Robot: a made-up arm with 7 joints.
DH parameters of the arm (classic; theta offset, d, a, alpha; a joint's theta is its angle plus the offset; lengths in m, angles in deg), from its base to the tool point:
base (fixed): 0 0 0 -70
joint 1: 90 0 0 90
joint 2: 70 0 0 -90
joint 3: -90 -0.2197 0.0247 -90
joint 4: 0 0 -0.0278 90
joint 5: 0 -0.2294 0 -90
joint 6: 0 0 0 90
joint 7: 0 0 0 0
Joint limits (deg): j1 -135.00..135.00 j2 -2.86..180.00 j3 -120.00..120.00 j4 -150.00..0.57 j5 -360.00..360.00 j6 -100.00..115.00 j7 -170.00..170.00
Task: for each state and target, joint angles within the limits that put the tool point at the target. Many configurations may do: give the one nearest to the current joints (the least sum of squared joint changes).
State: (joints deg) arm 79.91 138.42 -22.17 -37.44 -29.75 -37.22 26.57
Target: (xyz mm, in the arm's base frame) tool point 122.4 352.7 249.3
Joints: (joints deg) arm 48.64 131.61 -21.77 0.41 -29.75 -37.22 26.57
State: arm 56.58 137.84 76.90 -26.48 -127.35 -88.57 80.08
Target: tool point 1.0 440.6 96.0
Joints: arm 51.68 96.48 55.05 -21.76 -127.35 -88.57 80.08
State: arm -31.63 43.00 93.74 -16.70 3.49 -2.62 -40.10
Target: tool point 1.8 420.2 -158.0
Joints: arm -4.72 56.35 102.33 -27.04 3.49 -2.62 -40.10
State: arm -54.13 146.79 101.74 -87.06 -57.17 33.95 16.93
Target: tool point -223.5 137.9 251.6
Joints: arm -45.64 119.85 94.78 -86.25 -57.17 33.95 16.93
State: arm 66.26 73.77 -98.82 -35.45 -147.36 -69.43 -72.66
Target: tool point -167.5 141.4 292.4
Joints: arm 117.02 102.08 -120.00 -85.50 -147.36 -69.43 -72.66
